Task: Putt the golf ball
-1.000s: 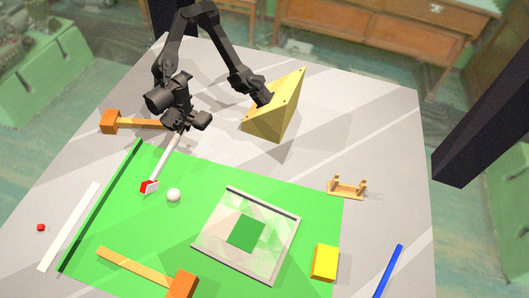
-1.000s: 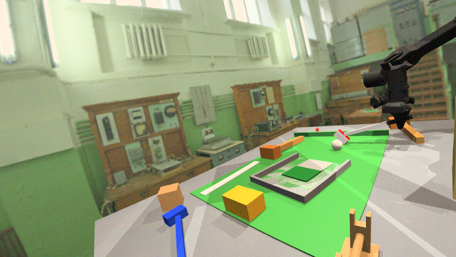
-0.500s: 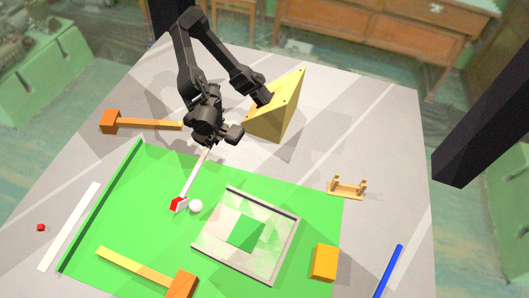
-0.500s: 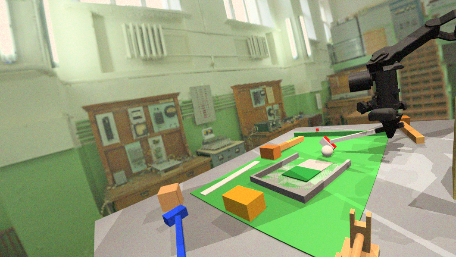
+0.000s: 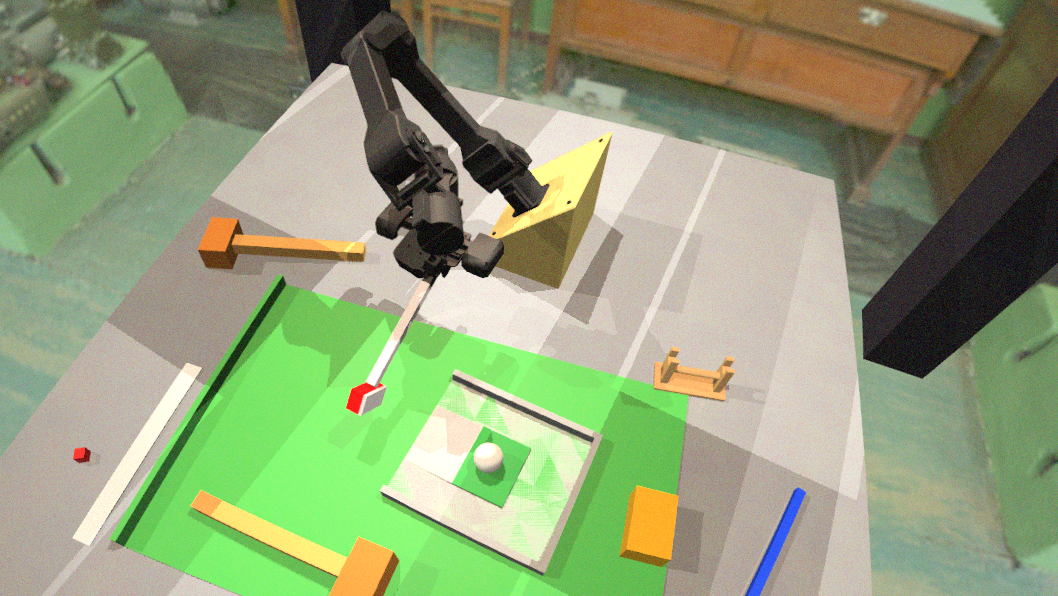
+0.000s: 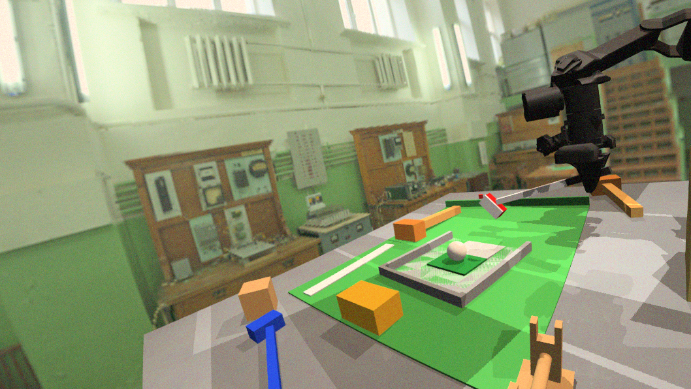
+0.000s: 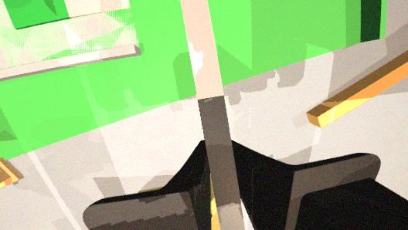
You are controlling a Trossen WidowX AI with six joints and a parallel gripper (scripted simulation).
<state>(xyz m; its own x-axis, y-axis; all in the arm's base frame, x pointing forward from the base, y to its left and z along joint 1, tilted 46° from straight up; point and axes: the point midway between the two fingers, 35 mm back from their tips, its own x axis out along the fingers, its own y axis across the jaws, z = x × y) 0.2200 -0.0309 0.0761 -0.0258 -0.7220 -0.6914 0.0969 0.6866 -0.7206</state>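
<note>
The red putter is 11 cm ahead of my gripper tip. Also, from my gripper tip: yellow block (24 cm ahead, 41 cm to the left, 9 cm below); then white golf ball (22 cm ahead, 17 cm to the left, 8 cm below); then wooden stand (3 cm behind, 43 cm to the left, 8 cm below).
</note>
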